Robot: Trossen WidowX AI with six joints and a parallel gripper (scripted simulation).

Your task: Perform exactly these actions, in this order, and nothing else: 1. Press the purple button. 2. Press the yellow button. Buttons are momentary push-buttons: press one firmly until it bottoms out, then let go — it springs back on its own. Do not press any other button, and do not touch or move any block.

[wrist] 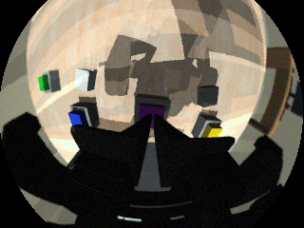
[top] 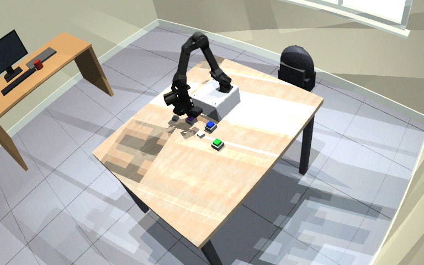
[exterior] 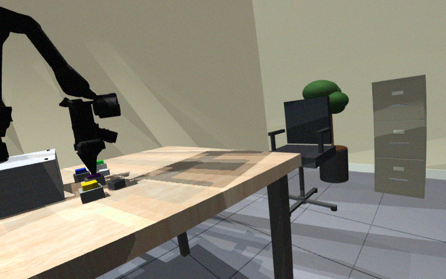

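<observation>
My gripper tip is now 1 cm above the purple button. Also, from my gripper tip: yellow button: 11 cm to the right, 5 cm behind; blue button: 13 cm to the left; green button: 23 cm to the left, 9 cm ahead.
</observation>
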